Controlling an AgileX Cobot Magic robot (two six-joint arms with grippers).
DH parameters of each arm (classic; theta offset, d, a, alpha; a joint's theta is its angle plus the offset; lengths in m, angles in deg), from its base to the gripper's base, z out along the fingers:
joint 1: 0 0.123 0 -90
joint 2: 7.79 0 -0.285 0
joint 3: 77.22 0 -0.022 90
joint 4: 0 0.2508 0 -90
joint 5: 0 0 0.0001 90
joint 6: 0 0.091 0 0
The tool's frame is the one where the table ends.
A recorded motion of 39 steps. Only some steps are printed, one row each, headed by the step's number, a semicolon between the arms.
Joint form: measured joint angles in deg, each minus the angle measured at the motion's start. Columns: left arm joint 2, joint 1, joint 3, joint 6, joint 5, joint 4; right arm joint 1, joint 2, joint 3, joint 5, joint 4, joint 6.
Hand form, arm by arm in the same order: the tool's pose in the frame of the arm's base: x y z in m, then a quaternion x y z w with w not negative. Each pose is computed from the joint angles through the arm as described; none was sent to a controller.
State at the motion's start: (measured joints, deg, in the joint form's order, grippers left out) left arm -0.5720 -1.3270 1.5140 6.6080 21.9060 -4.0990; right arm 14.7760 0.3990 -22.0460 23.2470 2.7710 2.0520
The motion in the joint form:
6: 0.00 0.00 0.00 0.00 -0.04 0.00; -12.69 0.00 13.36 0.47 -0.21 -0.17
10: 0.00 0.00 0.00 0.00 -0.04 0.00; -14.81 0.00 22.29 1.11 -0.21 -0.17
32: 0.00 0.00 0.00 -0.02 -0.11 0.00; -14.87 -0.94 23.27 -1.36 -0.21 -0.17
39: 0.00 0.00 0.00 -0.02 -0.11 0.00; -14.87 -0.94 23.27 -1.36 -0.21 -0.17
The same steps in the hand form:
6: 0.0524 -0.0036 0.1706 0.03695 0.80694 -0.00316 0.58946; 0.0463 0.0033 0.2261 0.00860 0.76833 0.04213 0.63861
10: 0.0524 -0.0036 0.1706 0.03695 0.80694 -0.00316 0.58946; 0.0518 0.0017 0.1733 0.02508 0.81869 0.02847 0.57298
32: 0.0524 -0.0036 0.1707 0.03676 0.80659 -0.00323 0.58996; 0.0524 0.0014 0.1722 0.02572 0.80633 0.02818 0.59023
39: 0.0524 -0.0036 0.1707 0.03676 0.80659 -0.00323 0.58996; 0.0524 0.0014 0.1722 0.02572 0.80633 0.02818 0.59023

